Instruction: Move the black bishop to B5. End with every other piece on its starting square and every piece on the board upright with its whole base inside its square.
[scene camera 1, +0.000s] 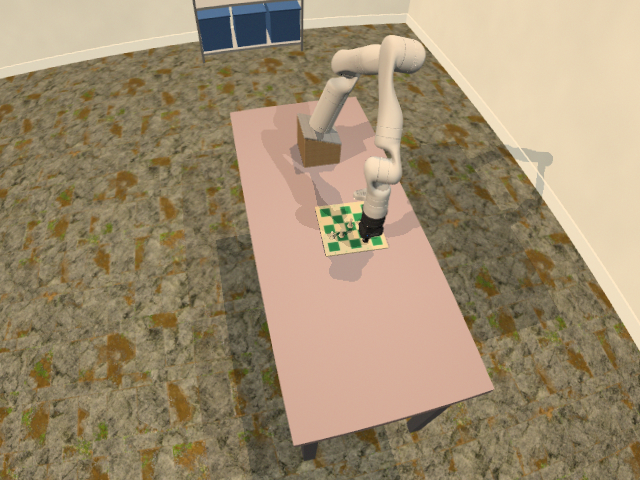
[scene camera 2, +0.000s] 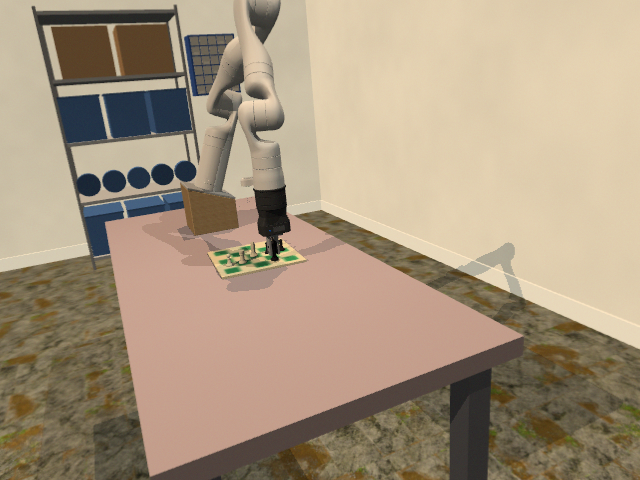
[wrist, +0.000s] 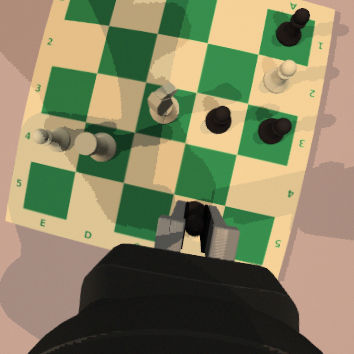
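Where they show: gripper, fingertip midpoint: (scene camera 1: 365, 237) (scene camera 2: 274, 254) (wrist: 194, 218); arm's base at its link origin: (scene camera 1: 319, 126) (scene camera 2: 208, 188).
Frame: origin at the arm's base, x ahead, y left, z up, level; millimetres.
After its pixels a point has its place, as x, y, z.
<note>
My gripper (scene camera 1: 365, 238) {483, 91, -105} (scene camera 2: 273, 251) {483, 91, -105} (wrist: 194, 218) {483, 91, -105} is shut on the black bishop (scene camera 2: 274, 257) {489, 90, -112} (wrist: 194, 226) {483, 91, -79}. In the wrist view the bishop is over the light square B5, between green C5 and A5 of the chessboard (scene camera 1: 382, 246) {516, 146, -123} (scene camera 2: 258, 269) {525, 38, -123} (wrist: 15, 200) {511, -47, -123}. The fingers hide much of it, and I cannot tell whether its base touches the board. A white knight (wrist: 163, 108) {418, 54, -101} stands on C3, a black pawn-like piece (wrist: 218, 121) {418, 90, -101} on B3 and another dark piece (wrist: 270, 131) {414, 127, -110} on A3. A white rook-like piece (wrist: 102, 146) {452, 19, -107} is on D4, and a pale piece (wrist: 59, 138) {454, -17, -113} on E4.
A white pawn-like piece (wrist: 276, 81) {378, 123, -112} stands on A2 and a dark piece (wrist: 289, 34) {341, 125, -114} on A1. The board lies on a pink table (scene camera 1: 372, 335) {831, 42, -129} (scene camera 2: 310, 335) {890, 49, -129}. The arm's wooden base block (scene camera 1: 321, 152) {92, -5, -58} (scene camera 2: 212, 214) {92, -8, -69} stands behind the board. A shelf unit (scene camera 2: 118, 80) is at the back.
</note>
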